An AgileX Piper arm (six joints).
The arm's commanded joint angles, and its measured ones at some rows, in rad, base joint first. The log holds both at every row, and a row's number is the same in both.
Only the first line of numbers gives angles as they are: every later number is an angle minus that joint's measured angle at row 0.
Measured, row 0: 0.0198, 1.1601, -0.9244, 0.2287, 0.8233, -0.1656
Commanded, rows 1 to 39: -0.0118, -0.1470, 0.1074, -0.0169, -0.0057, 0.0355; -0.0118, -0.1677, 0.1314, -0.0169, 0.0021, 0.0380; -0.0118, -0.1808, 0.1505, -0.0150, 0.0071, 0.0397; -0.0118, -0.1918, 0.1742, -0.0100, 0.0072, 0.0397; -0.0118, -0.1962, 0.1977, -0.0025, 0.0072, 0.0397; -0.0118, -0.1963, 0.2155, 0.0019, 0.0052, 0.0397; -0.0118, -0.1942, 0.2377, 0.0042, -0.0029, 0.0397; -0.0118, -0.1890, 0.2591, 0.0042, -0.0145, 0.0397; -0.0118, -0.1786, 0.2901, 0.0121, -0.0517, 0.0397; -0.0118, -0.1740, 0.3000, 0.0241, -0.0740, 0.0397; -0.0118, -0.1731, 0.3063, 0.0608, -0.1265, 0.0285; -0.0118, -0.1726, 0.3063, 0.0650, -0.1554, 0.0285; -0.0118, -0.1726, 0.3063, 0.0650, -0.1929, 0.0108; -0.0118, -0.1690, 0.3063, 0.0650, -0.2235, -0.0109; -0.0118, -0.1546, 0.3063, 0.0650, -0.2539, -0.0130; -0.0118, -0.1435, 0.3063, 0.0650, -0.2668, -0.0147; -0.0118, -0.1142, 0.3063, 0.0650, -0.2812, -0.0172; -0.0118, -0.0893, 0.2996, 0.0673, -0.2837, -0.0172; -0.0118, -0.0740, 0.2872, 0.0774, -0.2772, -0.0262; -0.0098, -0.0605, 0.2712, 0.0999, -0.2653, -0.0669; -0.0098, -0.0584, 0.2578, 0.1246, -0.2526, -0.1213; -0.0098, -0.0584, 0.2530, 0.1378, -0.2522, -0.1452; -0.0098, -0.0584, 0.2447, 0.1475, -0.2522, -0.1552; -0.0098, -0.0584, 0.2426, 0.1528, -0.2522, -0.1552; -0.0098, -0.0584, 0.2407, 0.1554, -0.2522, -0.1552; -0.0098, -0.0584, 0.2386, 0.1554, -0.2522, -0.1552; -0.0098, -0.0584, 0.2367, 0.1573, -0.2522, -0.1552; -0.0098, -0.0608, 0.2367, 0.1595, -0.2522, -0.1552; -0.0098, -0.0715, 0.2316, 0.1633, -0.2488, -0.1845; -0.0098, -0.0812, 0.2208, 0.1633, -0.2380, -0.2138; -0.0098, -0.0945, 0.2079, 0.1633, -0.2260, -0.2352; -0.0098, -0.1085, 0.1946, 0.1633, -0.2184, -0.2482; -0.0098, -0.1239, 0.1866, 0.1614, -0.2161, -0.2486; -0.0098, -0.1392, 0.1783, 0.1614, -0.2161, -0.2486; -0.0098, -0.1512, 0.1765, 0.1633, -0.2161, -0.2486; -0.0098, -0.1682, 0.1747, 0.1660, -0.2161, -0.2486; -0.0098, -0.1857, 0.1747, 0.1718, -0.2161, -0.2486; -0.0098, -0.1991, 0.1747, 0.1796, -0.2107, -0.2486; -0.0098, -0.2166, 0.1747, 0.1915, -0.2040, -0.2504
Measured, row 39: -0.0031, -0.1581, 0.1826, 0.1615, -0.2177, -0.2347
